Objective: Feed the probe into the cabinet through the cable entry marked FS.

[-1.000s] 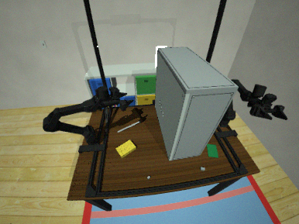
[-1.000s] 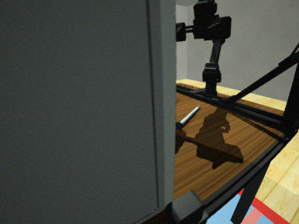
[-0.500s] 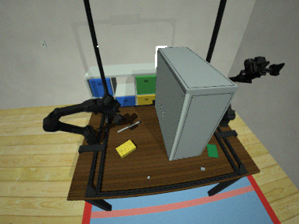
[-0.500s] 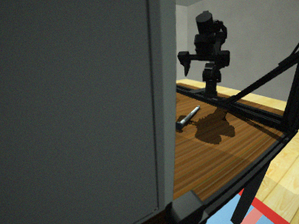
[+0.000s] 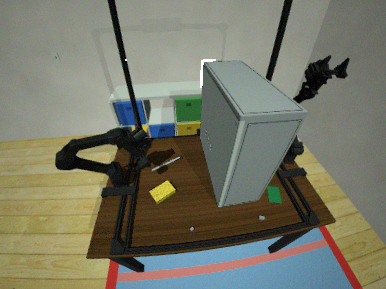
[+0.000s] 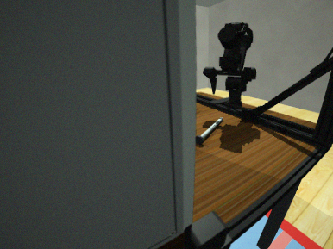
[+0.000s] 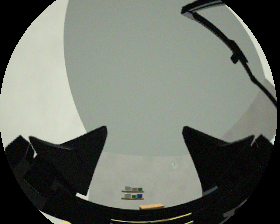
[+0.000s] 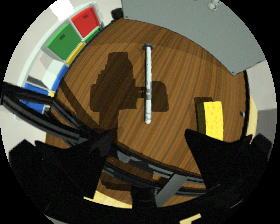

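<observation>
The probe is 12 cm to the left of my right hand, 12 cm below it and 4 cm behind it.
</observation>
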